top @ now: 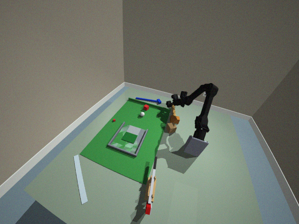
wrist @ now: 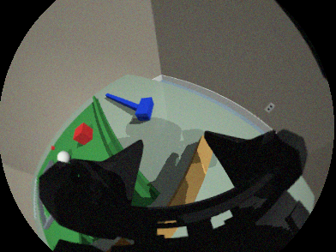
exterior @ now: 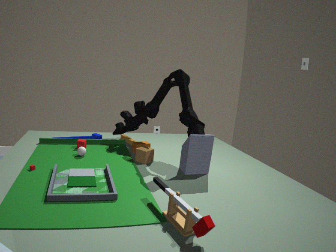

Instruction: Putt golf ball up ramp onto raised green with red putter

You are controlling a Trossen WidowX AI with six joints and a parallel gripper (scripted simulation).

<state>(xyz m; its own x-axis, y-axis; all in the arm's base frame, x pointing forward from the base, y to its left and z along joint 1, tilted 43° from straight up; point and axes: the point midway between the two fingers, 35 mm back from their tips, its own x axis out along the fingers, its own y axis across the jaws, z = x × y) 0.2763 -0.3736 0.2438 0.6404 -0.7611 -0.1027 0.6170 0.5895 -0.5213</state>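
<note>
Right now the white golf ball is 280 mm to the left of my gripper tip, 190 mm ahead of it and 20 mm below it. From my gripper tip the other things lie so: red putter: 800 mm to the left, 110 mm behind, 10 mm above; then small red cube: 460 mm to the left, 380 mm ahead, 30 mm below; then blue putter: 230 mm ahead, 30 mm below, 10 mm to the left.
</note>
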